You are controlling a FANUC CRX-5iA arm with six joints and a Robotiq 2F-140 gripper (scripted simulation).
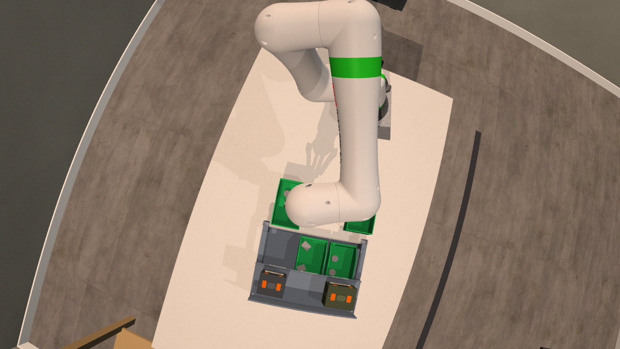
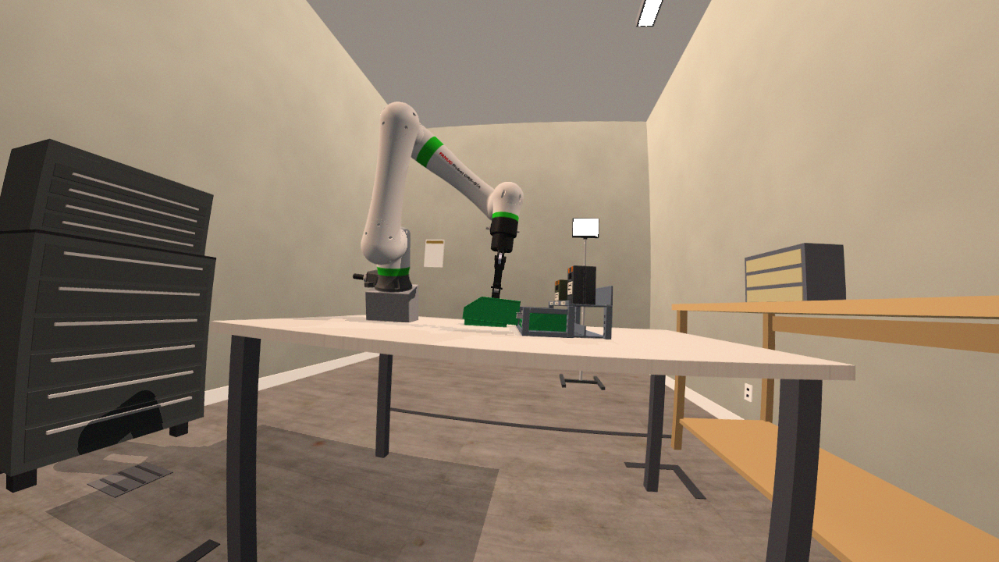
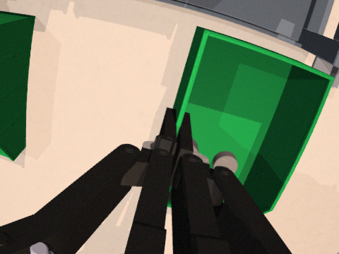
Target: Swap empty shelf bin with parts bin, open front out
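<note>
Now: the grey cube 12 cm ahead of my hand, 7 cm to the left of it and 9 cm below it. Round my hand: grey shelf (19 cm ahead, 11 cm to the left, 4 cm below).
</note>
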